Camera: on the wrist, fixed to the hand. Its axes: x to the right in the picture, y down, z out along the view.
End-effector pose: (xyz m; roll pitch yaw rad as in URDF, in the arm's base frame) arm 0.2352 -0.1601 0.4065 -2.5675 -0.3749 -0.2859
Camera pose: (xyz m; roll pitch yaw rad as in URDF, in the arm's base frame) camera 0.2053 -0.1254 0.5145 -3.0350 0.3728 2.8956
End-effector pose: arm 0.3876 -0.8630 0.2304 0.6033 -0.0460 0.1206
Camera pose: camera 0.3991 -0.8833 0.1154 0.0611 0.0467 -3.0582
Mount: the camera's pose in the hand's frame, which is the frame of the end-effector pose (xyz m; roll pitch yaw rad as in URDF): 0.0037 -0.0831 -0.0827 0.6658 0.0217 3.1114
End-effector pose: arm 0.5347 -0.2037 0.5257 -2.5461 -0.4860 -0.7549
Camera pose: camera 0.5133 -0.1528 0.6292 -3.0514 0.4846 2.4287
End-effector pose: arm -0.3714 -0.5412 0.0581 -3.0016 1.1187 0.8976
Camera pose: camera -0.3733 -0.4301 0.0956 -2.6859 -1.1348 -2.1660
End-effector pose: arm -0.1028 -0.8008 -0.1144 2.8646 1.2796 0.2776
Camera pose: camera -0.0775 -0.6870 -0.1016 -2.2840 -1.3077 -2.7751
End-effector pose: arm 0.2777 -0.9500 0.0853 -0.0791 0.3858 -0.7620
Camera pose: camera 0.1978 -0.9973 0.0136 0.7563 -0.3616 2.3493
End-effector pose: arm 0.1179 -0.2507 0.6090 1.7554 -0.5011 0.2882
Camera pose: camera 0.1242 -0.1481 0.5524 -1.0975 0.4674 -2.8711
